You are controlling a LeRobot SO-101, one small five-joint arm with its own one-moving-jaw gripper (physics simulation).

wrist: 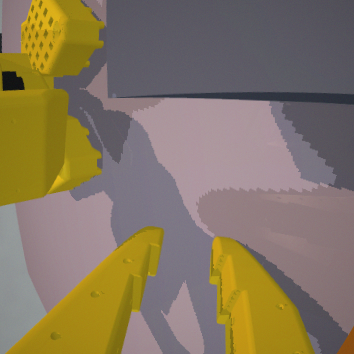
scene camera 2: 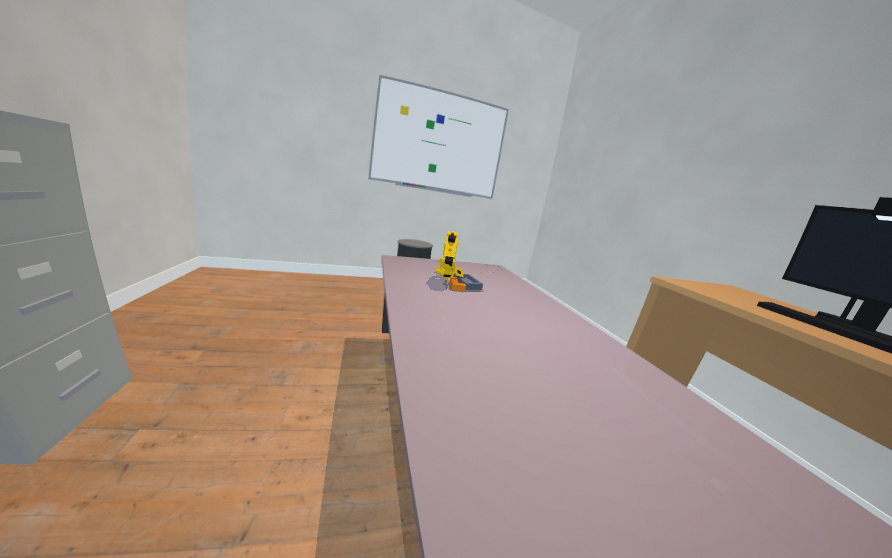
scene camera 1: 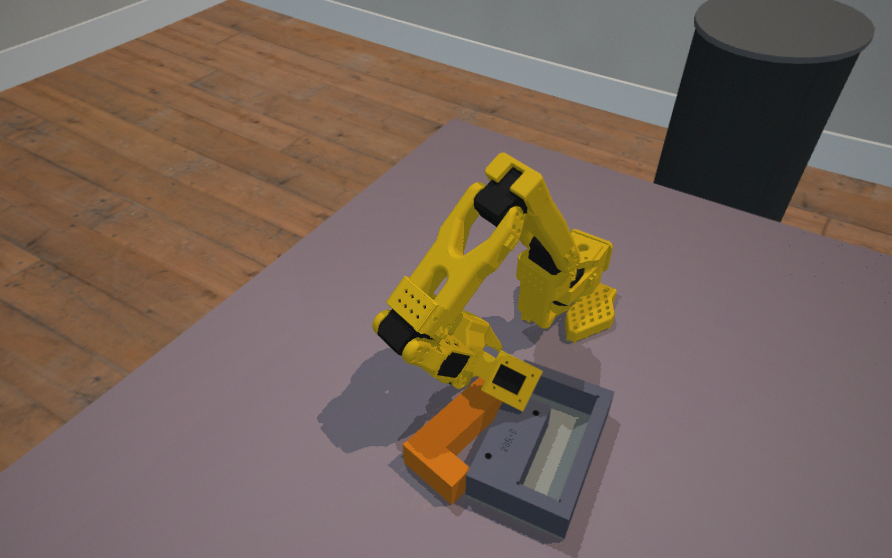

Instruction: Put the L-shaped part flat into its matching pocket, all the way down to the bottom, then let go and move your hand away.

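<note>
An orange L-shaped part (scene camera 1: 431,452) is resting on the table. I can also see a grey pocket block (scene camera 1: 532,464), and the wrist view shows the grey pocket block (wrist: 252,57) too. My gripper touches the grey pocket block.
</note>
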